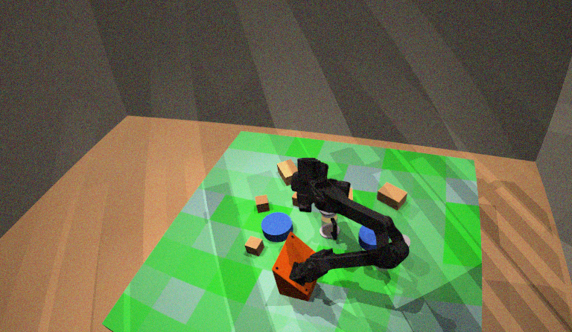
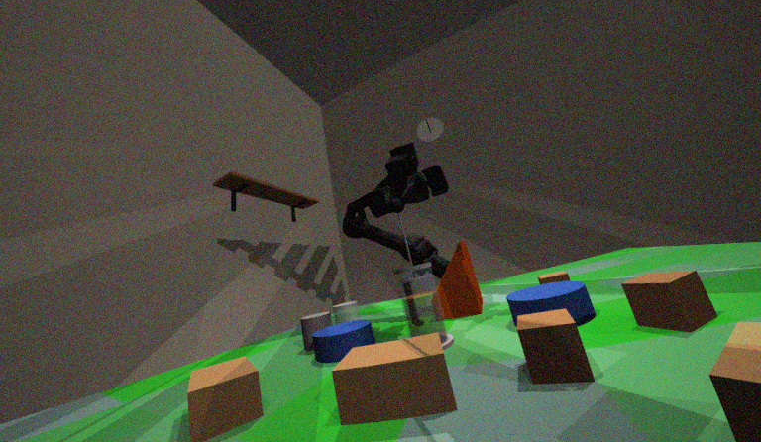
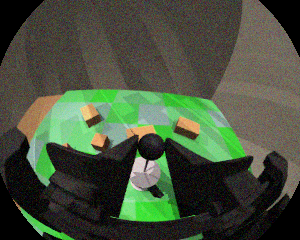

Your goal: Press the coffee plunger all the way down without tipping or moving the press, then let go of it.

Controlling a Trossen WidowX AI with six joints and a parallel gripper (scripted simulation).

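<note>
My gripper tip is 130 mm above the coffee press, 20 mm past it and 10 mm to the left of it.
</note>
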